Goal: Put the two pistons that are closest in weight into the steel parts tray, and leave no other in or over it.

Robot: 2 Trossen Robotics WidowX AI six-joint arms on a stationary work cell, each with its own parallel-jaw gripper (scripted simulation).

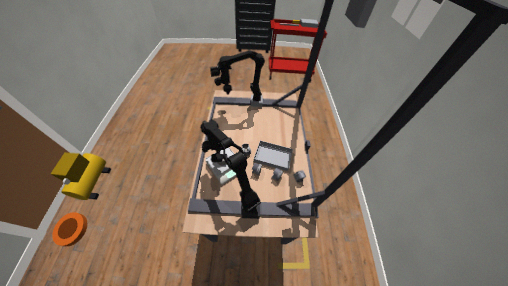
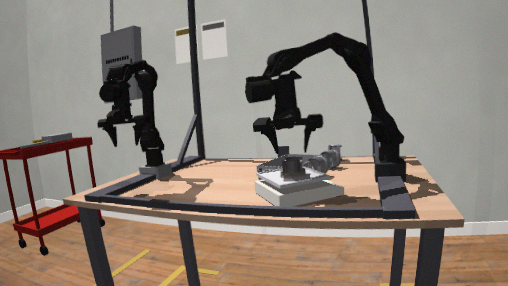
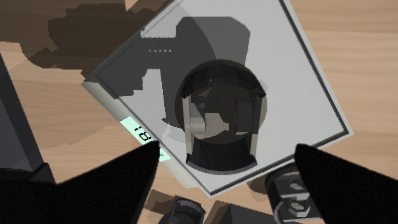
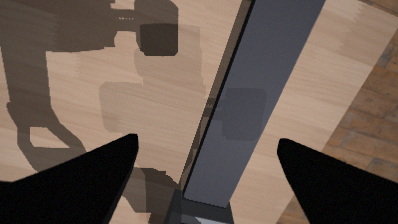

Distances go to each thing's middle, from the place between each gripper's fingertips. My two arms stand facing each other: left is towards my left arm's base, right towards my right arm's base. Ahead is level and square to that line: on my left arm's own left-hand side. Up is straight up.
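Scene:
With the white scale (image 2: 297, 195), I find it 10 mm behind my left hand, 10 mm to the left of it and 130 mm below it. The steel parts tray (image 1: 269, 154) is 150 mm below my left hand, 90 mm to the right of it and 340 mm behind it, while the scale plate (image 2: 273, 177) is 10 mm behind that left hand and 110 mm below it.
Counted from my right hand, the white scale is 570 mm to the left, 160 mm below and 50 mm behind. The steel parts tray is 480 mm to the left of my right hand, 370 mm behind it and 190 mm below it. I see the scale plate 140 mm below my right hand, 40 mm behind it and 560 mm to the left of it.

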